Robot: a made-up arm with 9 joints. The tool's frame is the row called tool. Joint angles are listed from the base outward.
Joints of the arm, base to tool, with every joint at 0 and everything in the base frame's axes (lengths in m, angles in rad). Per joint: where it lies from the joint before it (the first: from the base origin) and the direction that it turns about. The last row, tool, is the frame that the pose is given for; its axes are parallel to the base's.
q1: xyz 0 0 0.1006 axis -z
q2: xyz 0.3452 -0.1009 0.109 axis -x
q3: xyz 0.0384 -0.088 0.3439 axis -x
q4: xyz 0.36 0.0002 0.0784 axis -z
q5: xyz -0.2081 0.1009 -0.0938 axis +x
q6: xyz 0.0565 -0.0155 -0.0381 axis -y
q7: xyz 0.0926 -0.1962 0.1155 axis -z
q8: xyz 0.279 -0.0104 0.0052 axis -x
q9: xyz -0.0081 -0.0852 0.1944 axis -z
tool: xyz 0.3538 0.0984 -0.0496
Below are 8 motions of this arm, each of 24 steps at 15 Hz.
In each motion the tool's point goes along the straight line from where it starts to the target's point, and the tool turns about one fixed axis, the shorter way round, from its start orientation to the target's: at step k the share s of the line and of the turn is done. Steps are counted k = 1, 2, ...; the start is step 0. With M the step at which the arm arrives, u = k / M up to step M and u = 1 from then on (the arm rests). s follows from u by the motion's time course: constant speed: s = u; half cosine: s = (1 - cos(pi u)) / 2; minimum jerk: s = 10 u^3 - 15 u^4 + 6 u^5.
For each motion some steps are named. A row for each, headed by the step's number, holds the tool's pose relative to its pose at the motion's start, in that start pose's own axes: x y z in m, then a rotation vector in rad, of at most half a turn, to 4 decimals.
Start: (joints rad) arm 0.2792 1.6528 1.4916 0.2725 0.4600 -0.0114 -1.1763 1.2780 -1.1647
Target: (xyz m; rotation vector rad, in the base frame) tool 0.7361 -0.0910 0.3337 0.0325 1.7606 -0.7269
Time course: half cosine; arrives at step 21
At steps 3, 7, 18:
3: -0.0080 0.0030 -0.0053 0.0834 -0.0927 0.0551
7: -0.0405 0.0151 -0.0268 0.4213 -0.4680 0.2780
18: -0.1541 0.0572 -0.1019 1.6016 -1.7795 1.0571

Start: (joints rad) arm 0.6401 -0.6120 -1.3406 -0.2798 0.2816 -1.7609 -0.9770 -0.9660 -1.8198
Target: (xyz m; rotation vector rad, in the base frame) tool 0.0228 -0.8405 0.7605 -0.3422 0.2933 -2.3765
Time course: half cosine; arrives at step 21
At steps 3, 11, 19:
3: -0.0045 -0.0138 -0.0304 0.0378 0.0417 -0.0459
11: -0.0491 -0.1494 -0.3304 0.4104 0.4527 -0.4981
19: -0.0893 -0.2719 -0.6012 0.7467 0.8238 -0.9063

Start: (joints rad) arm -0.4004 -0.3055 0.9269 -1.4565 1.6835 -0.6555 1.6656 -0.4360 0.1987
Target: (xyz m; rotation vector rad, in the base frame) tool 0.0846 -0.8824 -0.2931 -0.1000 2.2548 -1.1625
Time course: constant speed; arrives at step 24
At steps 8, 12, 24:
8: 0.0404 0.0822 -0.3250 0.1795 0.4127 0.0927
12: 0.0605 0.1233 -0.4876 0.2693 0.6190 0.1391
24: 0.1211 0.2465 -0.9751 0.5385 1.2380 0.2781

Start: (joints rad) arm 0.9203 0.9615 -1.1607 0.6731 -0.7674 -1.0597 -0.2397 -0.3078 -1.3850
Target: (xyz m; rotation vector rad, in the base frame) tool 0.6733 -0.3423 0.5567 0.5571 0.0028 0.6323
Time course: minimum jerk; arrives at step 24
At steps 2, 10, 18, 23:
2: -0.0008 0.0018 -0.0016 -0.0034 0.0012 0.0051
10: -0.0518 0.1227 -0.1086 -0.2302 0.0802 0.3463
18: -0.1341 0.3174 -0.2810 -0.5954 0.2075 0.8958
23: -0.1494 0.3538 -0.3132 -0.6638 0.2314 0.9985

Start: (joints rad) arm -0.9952 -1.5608 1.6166 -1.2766 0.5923 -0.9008 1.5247 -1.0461 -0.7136
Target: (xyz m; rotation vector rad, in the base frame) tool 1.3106 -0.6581 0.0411 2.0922 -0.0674 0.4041
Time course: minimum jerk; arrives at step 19
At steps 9, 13, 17, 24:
9: -0.6643 -0.2309 -0.0719 0.5913 -0.7426 0.0968
13: -1.2018 -0.4178 -0.1302 1.0696 -1.3433 0.1752
17: -1.4593 -0.5073 -0.1580 1.2987 -1.6311 0.2127
24: -1.4739 -0.5124 -0.1596 1.3117 -1.6474 0.2148

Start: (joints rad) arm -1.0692 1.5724 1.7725 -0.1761 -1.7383 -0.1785 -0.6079 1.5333 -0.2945
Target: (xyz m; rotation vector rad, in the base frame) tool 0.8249 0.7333 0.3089 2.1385 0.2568 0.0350
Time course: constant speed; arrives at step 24
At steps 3, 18, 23, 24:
3: -0.0522 -0.0547 -0.0398 0.2356 -0.1139 -0.1912
18: -0.3132 -0.3282 -0.2386 1.4136 -0.6836 -1.1473
23: -0.4001 -0.4193 -0.3049 1.8063 -0.8734 -1.4660
24: -0.4175 -0.4376 -0.3182 1.8848 -0.9114 -1.5297

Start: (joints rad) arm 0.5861 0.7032 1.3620 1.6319 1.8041 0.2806 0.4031 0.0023 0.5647
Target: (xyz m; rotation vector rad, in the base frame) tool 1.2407 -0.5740 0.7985 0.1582 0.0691 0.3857
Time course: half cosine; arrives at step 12
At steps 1, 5, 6, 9, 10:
1: -0.0106 0.0009 -0.0143 0.0038 0.0327 0.0106
5: -0.2311 0.0198 -0.3118 0.0835 0.7117 0.2308
6: -0.3118 0.0267 -0.4207 0.1127 0.9602 0.3115
9: -0.5323 0.0455 -0.7181 0.1924 1.6392 0.5317
10: -0.5818 0.0497 -0.7850 0.2103 1.7918 0.5812

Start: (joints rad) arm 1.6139 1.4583 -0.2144 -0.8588 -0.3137 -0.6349 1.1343 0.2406 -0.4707
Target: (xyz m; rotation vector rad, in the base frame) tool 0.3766 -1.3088 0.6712 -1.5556 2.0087 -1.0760
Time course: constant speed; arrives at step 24
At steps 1, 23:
1: -0.0071 -0.0120 -0.0005 -0.0055 0.0026 -0.0079
23: -0.1637 -0.2766 -0.0115 -0.1263 0.0606 -0.1812

